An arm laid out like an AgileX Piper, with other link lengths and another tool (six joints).
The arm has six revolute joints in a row. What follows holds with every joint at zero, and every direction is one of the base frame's. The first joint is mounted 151.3 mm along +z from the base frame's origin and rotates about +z. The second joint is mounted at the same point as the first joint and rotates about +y. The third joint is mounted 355.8 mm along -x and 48.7 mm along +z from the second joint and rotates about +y. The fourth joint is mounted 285.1 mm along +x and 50.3 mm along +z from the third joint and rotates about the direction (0.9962, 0, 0.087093). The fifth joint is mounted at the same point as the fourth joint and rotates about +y. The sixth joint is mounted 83.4 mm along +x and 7.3 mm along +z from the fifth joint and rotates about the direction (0.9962, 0, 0.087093). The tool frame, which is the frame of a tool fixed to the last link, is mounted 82.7 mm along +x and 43 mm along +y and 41.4 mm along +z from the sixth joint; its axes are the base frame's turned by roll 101.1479, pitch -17.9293 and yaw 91.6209 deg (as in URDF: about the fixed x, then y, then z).
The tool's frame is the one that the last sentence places.
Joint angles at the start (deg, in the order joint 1, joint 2, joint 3, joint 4, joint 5, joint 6):
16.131 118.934 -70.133 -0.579 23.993 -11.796
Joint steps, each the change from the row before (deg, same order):
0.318 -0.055 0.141 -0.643 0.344 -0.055
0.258 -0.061 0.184 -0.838 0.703 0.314
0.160 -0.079 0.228 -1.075 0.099 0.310
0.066 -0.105 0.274 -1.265 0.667 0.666
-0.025 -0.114 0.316 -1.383 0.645 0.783
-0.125 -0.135 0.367 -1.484 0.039 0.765
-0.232 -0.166 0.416 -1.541 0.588 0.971
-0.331 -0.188 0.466 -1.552 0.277 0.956
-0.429 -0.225 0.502 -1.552 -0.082 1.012
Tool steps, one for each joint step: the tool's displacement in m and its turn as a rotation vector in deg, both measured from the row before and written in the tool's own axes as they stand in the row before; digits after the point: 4 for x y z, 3 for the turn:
0.0021 -0.0027 0.0010 0.409 -0.445 -0.846
0.0011 -0.0036 0.0016 0.788 -0.522 -0.565
0.0002 -0.0021 0.0010 0.196 -0.632 -0.665
-0.0012 -0.0035 0.0017 0.763 -0.739 -0.348
-0.0022 -0.0035 0.0019 0.758 -0.807 -0.224
-0.0030 -0.0021 0.0013 0.175 -0.812 -0.238
-0.0043 -0.0035 0.0020 0.726 -0.887 0.052
-0.0051 -0.0029 0.0017 0.441 -0.862 0.117
-0.0057 -0.0019 0.0012 0.087 -0.783 0.247

